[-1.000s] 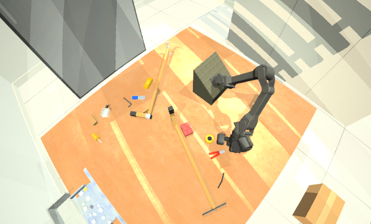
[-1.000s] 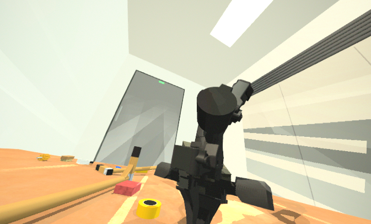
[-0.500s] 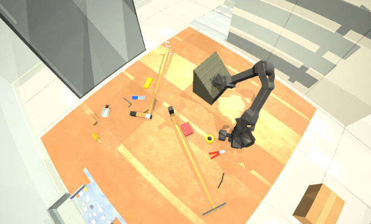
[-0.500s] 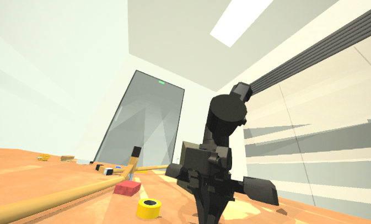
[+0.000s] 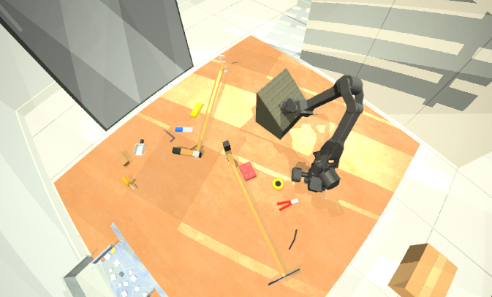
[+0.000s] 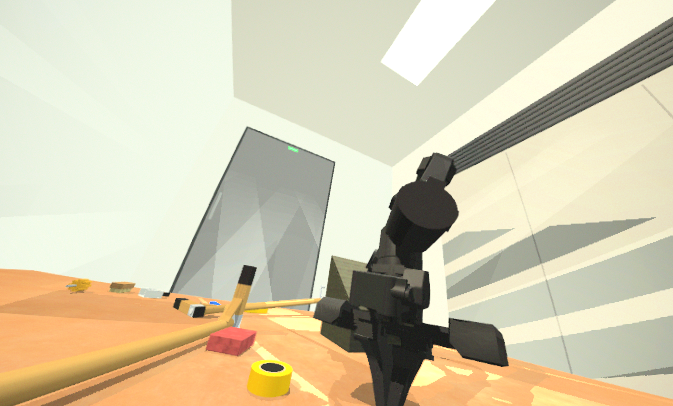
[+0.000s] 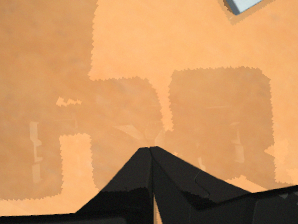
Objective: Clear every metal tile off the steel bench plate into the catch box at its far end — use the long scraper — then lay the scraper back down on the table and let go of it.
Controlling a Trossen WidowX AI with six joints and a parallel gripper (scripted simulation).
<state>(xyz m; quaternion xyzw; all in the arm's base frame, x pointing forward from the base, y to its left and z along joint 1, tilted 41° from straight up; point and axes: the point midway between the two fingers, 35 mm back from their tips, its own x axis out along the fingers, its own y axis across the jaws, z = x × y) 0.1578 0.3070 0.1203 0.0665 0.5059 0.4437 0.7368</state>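
Right now my gripper tip is 24 cm to the left of the red block, 15 cm short of it and 1 cm below it. The rest, counted from my gripper tip: red clip: 12 cm ahead, 1 cm to the right; then yellow tape roll: 11 cm to the right, 9 cm ahead; then black strip: 22 cm ahead, 11 cm to the left.
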